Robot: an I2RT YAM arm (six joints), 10 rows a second.
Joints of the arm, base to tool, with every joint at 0 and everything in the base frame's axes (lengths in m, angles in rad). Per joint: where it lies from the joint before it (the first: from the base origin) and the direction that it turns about. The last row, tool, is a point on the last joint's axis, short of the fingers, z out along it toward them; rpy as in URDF.
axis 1: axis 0 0 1 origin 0 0 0.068
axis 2: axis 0 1 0 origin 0.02 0.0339 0.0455
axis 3: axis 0 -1 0 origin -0.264 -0.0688 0
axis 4: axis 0 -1 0 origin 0.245 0.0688 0.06
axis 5: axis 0 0 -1 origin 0.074 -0.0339 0.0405
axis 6: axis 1 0 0 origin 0.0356 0 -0.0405
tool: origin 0 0 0 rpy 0 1.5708 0
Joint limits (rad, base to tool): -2.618..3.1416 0..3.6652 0..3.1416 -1.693..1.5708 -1.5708..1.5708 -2.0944..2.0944
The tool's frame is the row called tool.
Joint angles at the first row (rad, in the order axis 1, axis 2, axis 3, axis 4, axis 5, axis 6):
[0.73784 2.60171 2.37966 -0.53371 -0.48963 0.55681]
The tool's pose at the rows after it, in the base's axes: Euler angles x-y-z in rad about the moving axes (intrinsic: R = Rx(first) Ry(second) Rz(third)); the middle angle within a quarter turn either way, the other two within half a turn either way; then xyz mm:
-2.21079 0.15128 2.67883 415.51 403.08 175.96
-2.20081 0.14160 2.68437 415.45 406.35 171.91
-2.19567 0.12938 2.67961 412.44 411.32 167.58
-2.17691 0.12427 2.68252 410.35 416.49 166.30
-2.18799 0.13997 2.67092 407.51 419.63 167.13
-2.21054 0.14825 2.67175 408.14 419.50 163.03
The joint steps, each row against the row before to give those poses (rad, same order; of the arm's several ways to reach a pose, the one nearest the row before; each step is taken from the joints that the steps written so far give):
[0.00263 0.01734 0.00569 0.02713 -0.01518 0.02342]
[0.00366 0.01511 0.01060 0.01012 -0.01061 0.01188]
[0.00945 0.01030 0.00174 0.01029 -0.00612 0.00230]
[0.00853 0.00767 0.00335 0.02354 -0.00710 0.01980]
[0.00859 -0.00089 0.00255 -0.00276 0.02554 -0.00784]
[0.00006 0.01112 0.01150 -0.01812 0.01800 -0.01078]

